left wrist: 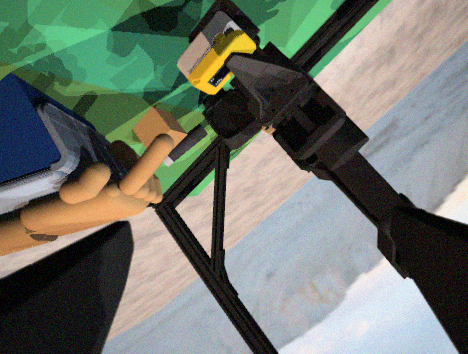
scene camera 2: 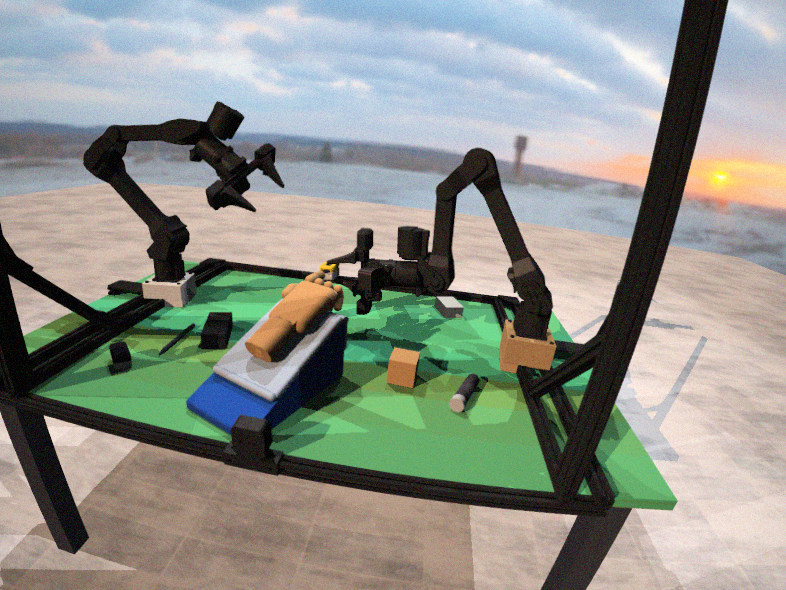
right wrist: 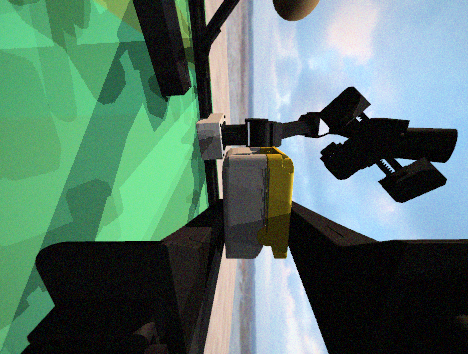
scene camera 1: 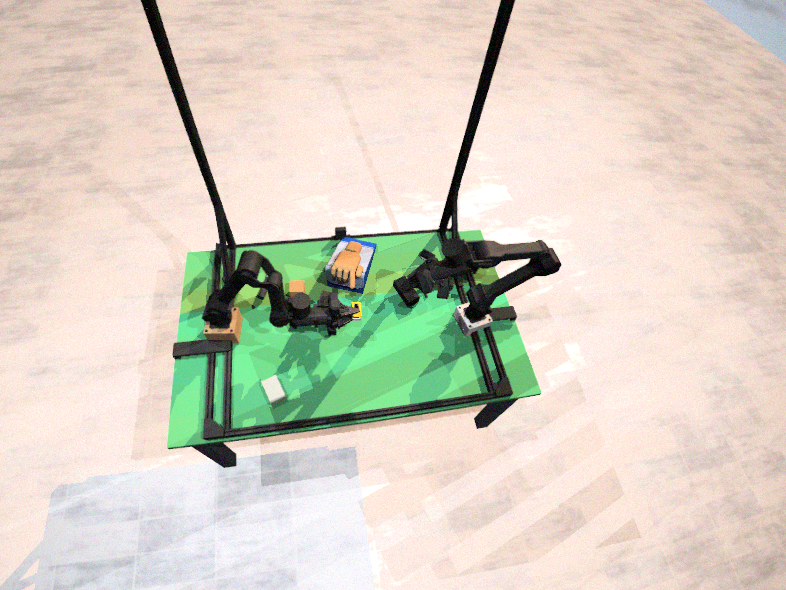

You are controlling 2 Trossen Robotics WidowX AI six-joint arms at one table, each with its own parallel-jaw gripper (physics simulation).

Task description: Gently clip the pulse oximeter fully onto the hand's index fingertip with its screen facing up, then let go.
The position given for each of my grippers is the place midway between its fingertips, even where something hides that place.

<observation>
My left gripper (scene camera 2: 269, 198) is open and holds nothing. Also in view: a pulse oximeter (right wrist: 257, 183). A cube (scene camera 2: 403, 364) and a black block (scene camera 2: 216, 332) rest on the table. I also see my right gripper (scene camera 2: 327, 269), a blue and grey block (scene camera 2: 241, 384) and an index finger (left wrist: 162, 145).
The pulse oximeter shows as well in the left wrist view (left wrist: 202, 62). The cube shows as well in the left wrist view (left wrist: 156, 121). The black block is seen too in the right wrist view (right wrist: 162, 34). The right wrist view does not show the cube: it is out of frame. The left wrist view misses the black block: it is out of frame.
</observation>
